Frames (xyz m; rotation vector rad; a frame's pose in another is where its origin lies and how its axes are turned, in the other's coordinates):
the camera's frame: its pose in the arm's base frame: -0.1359 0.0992 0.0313 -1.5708 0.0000 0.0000
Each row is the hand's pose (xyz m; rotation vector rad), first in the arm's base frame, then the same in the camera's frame.
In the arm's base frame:
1: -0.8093 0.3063 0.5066 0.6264 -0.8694 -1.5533
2: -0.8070 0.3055 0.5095 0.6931 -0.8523 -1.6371
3: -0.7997 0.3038 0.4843 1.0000 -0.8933 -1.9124
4: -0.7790 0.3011 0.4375 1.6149 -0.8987 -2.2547
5: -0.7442 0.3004 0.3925 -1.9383 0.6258 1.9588
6: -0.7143 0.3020 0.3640 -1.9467 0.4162 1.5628
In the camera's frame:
1: -0.6734 -0.4753 0.2071 1.6690 0.5723 -2.0275
2: -0.6711 -0.4782 0.2063 1.6861 0.6619 -2.0997
3: -0.6638 -0.4530 0.2046 -1.7447 -0.8910 2.4529
4: -0.6431 -0.4062 0.2019 -1.2392 -0.8634 2.0079
5: -0.6083 -0.3612 0.2012 -0.8562 -0.7667 1.4867
6: -0.5784 -0.3327 0.2028 -0.6738 -0.6724 1.1606

